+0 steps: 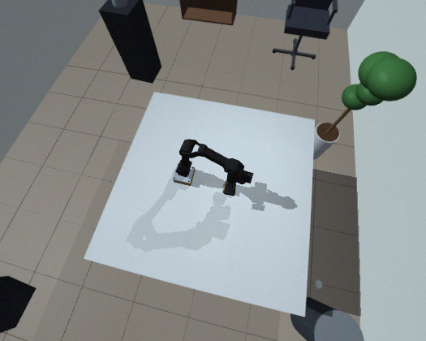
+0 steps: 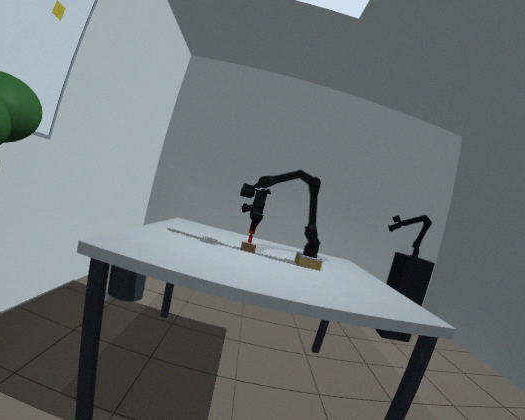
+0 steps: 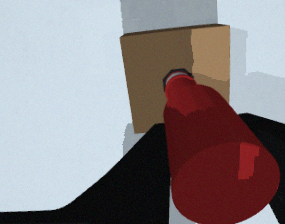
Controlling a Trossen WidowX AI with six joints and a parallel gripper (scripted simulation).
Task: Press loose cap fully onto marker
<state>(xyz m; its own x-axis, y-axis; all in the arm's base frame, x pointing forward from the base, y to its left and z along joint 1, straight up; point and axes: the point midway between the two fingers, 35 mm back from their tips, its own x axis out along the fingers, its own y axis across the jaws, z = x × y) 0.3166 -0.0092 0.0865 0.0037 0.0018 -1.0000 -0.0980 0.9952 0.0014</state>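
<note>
My gripper tip is 90 mm above the holder block. The rest, counted from my gripper tip: red cap (10 mm above).
</note>
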